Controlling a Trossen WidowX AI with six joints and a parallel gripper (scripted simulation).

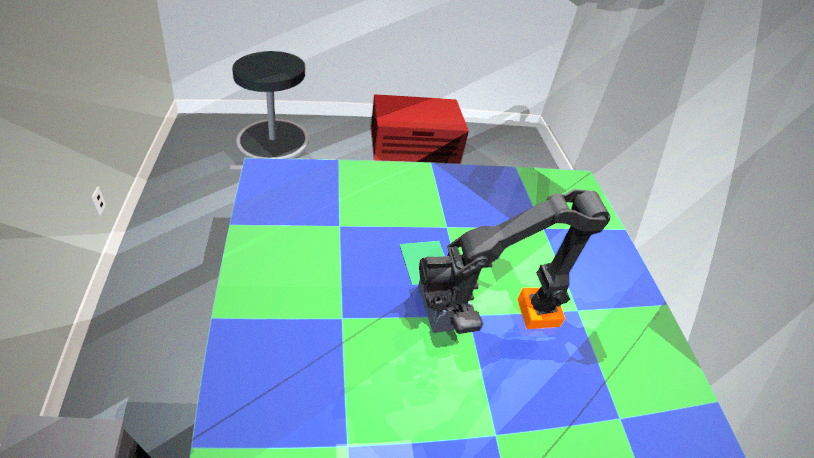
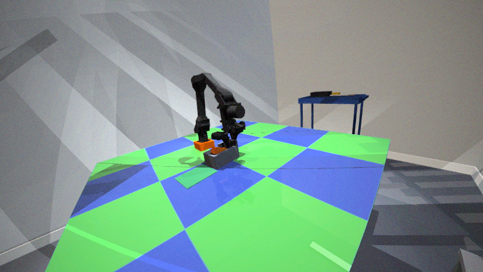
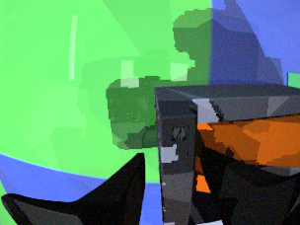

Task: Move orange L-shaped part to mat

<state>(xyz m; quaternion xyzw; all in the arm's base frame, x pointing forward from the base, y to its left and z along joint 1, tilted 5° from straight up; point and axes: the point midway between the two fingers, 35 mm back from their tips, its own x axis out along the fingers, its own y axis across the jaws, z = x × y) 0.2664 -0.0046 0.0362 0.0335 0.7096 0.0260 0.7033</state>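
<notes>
The orange L-shaped part lies 1 cm behind my gripper tip and 6 cm to the right of it. Round my gripper tip: green mat 1 cm behind, 22 cm to the right, 6 cm below.
</notes>
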